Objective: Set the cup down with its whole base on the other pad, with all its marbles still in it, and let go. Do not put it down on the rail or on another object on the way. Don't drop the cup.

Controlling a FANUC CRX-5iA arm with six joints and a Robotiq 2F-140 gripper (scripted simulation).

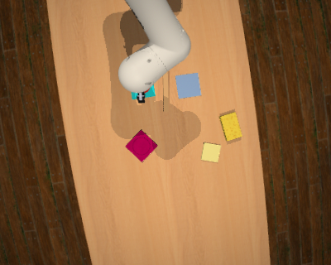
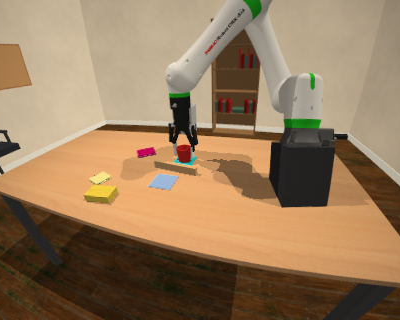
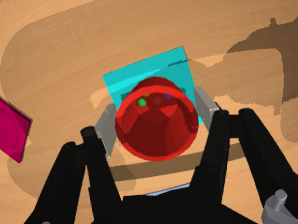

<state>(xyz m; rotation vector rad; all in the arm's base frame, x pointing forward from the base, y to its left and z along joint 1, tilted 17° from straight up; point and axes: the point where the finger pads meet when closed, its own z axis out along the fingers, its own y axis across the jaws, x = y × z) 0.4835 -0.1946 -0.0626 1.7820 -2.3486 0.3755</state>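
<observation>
My gripper is now 3 cm above the red cup. Round my hand: magenta block (24 cm ahead, 8 cm to the right, 5 cm below); then thin wooden rail (3 cm ahead, 10 cm to the left, 4 cm below); then pale yellow block (36 cm ahead, 20 cm to the left, 5 cm below).
</observation>
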